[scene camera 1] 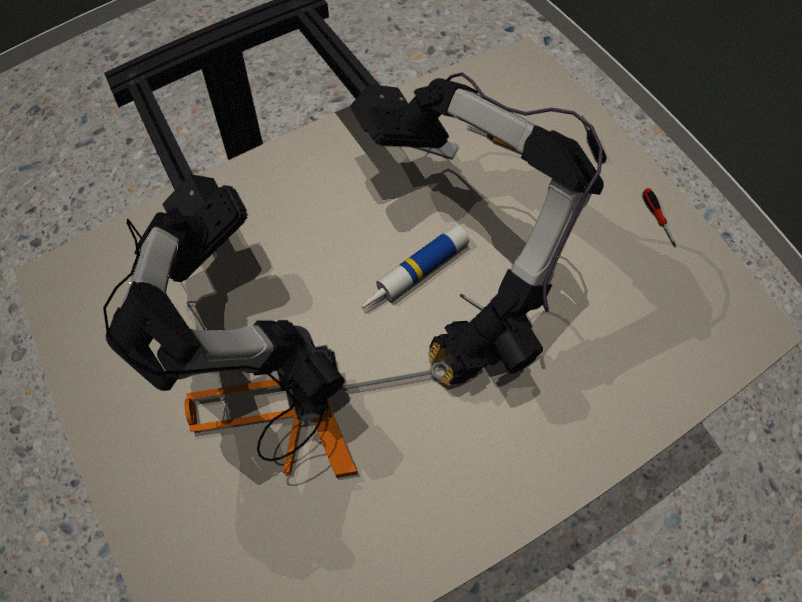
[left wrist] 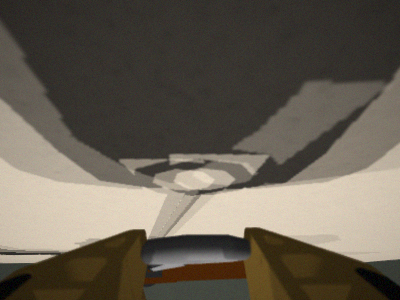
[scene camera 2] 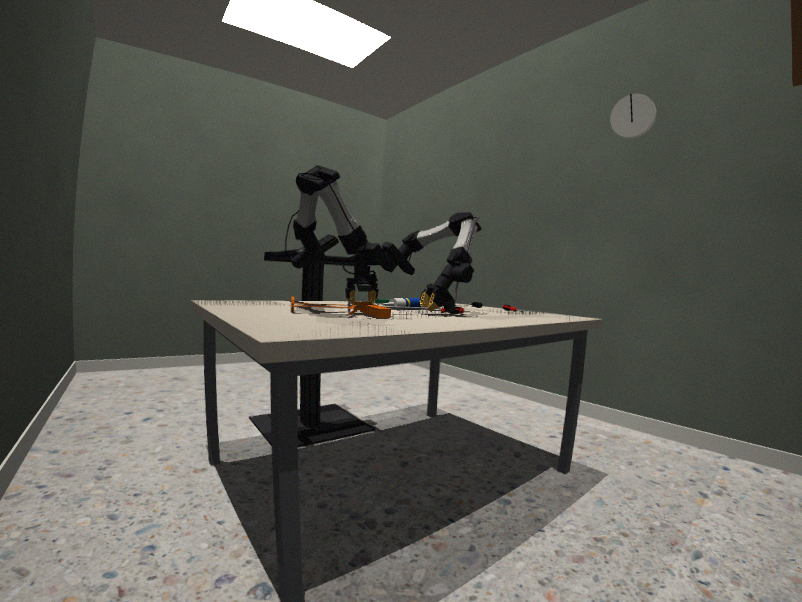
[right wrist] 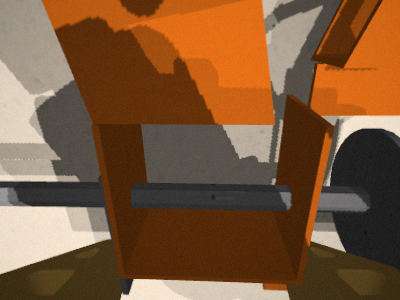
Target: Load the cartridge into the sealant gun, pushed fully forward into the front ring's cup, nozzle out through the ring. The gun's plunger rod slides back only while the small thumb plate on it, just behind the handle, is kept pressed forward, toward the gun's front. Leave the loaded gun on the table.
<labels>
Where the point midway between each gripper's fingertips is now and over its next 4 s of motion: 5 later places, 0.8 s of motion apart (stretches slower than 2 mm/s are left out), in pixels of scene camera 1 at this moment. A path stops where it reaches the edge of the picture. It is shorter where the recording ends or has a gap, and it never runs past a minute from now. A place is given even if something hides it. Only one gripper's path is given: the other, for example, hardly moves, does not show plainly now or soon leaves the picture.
My left gripper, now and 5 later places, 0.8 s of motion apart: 437, 372; 438, 370; 437, 368; 438, 366; 439, 364; 441, 361
</labels>
